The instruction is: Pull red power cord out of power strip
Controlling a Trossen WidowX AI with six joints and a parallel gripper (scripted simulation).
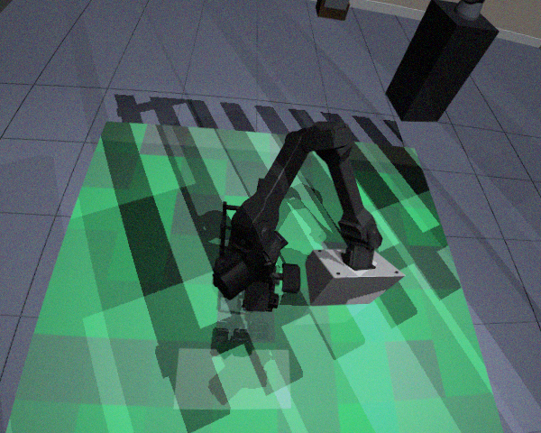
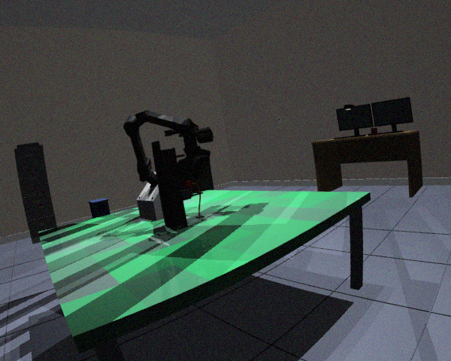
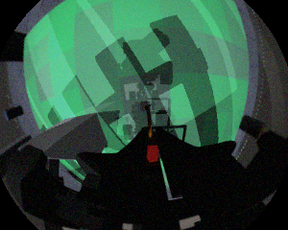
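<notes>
Right now the red plug is 10 mm behind my gripper tip, 70 mm to the right of it and 10 mm below it.
</notes>
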